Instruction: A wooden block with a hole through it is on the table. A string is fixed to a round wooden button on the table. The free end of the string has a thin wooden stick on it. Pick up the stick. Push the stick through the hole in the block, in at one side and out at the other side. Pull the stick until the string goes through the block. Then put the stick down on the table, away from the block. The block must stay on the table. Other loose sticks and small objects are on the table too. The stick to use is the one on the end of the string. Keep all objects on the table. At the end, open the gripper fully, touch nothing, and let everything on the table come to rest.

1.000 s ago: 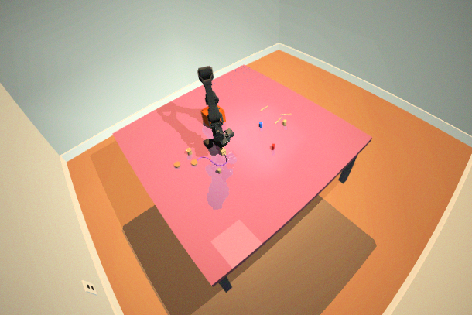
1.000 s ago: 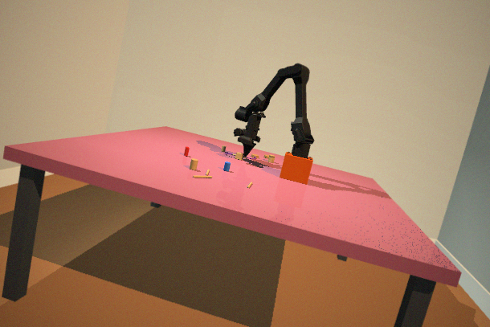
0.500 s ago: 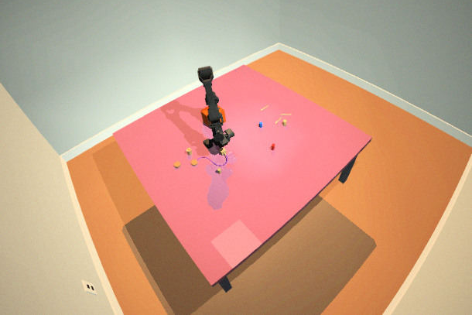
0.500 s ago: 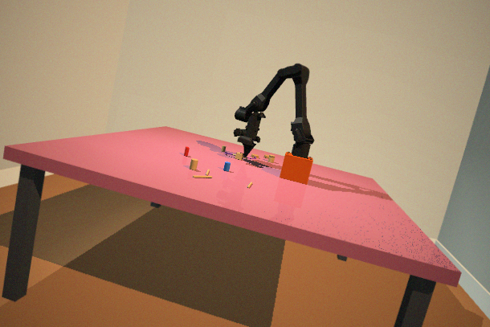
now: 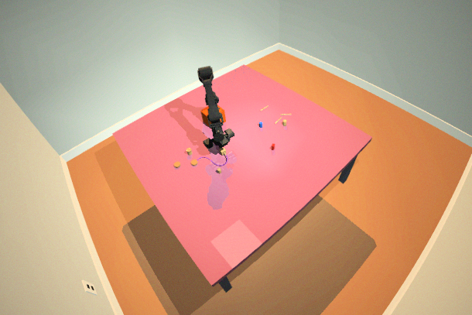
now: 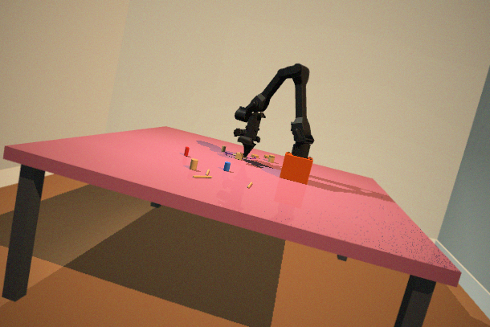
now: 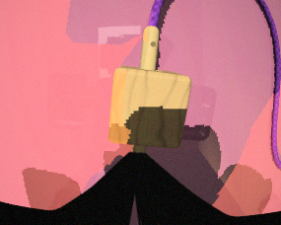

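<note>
Right now the wooden block is 30 mm ahead of my gripper tip and 10 mm to the right of it. From my gripper tip the other things lie so: round wooden button 180 mm to the right, 50 mm behind, 10 mm below; thin wooden stick 40 mm ahead, 10 mm to the right; red peg 250 mm ahead, 200 mm to the left.
</note>
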